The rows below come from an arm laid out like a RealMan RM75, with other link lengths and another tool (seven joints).
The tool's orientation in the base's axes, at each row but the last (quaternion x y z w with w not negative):
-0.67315, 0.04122, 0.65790, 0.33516
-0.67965, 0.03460, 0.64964, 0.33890
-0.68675, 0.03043, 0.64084, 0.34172
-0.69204, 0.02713, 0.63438, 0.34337
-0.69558, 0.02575, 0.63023, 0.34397
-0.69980, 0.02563, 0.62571, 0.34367
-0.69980, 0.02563, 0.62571, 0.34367
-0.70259, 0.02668, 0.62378, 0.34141
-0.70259, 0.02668, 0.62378, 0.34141
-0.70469, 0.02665, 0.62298, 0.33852
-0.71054, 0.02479, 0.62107, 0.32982
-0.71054, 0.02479, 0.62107, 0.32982
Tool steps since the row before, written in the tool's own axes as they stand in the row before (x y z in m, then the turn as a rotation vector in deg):
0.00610, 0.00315, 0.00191, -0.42, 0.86, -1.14
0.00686, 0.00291, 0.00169, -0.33, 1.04, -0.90
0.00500, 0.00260, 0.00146, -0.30, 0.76, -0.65
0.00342, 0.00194, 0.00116, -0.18, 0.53, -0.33
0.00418, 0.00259, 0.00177, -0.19, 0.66, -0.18
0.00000, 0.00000, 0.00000, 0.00, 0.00, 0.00
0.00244, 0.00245, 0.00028, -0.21, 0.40, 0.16
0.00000, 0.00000, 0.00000, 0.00, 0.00, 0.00
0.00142, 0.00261, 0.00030, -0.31, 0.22, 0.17
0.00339, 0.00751, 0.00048, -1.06, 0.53, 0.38
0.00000, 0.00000, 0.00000, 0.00, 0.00, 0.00
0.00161, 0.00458, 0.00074, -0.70, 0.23, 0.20
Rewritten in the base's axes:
-0.00240, 0.00089, -0.00665, 0.50, -1.40, -0.06
-0.00182, 0.00132, -0.00730, 0.22, -1.38, -0.20
-0.00162, 0.00074, -0.00554, 0.14, -1.03, -0.09
-0.00125, 0.00047, -0.00387, 0.00, -0.64, -0.09
-0.00188, 0.00059, -0.00484, -0.19, -0.67, -0.13
0.00000, 0.00000, 0.00000, 0.00, 0.00, 0.00
-0.00086, -0.00076, -0.00327, -0.37, -0.31, 0.01
0.00000, 0.00000, 0.00000, 0.00, 0.00, 0.00
-0.00115, -0.00129, -0.00243, -0.32, -0.20, 0.18
-0.00311, -0.00423, -0.00637, -0.81, -0.62, 0.72
0.00000, 0.00000, 0.00000, 0.00, 0.00, 0.00
-0.00231, -0.00261, -0.00346, -0.43, -0.34, 0.53

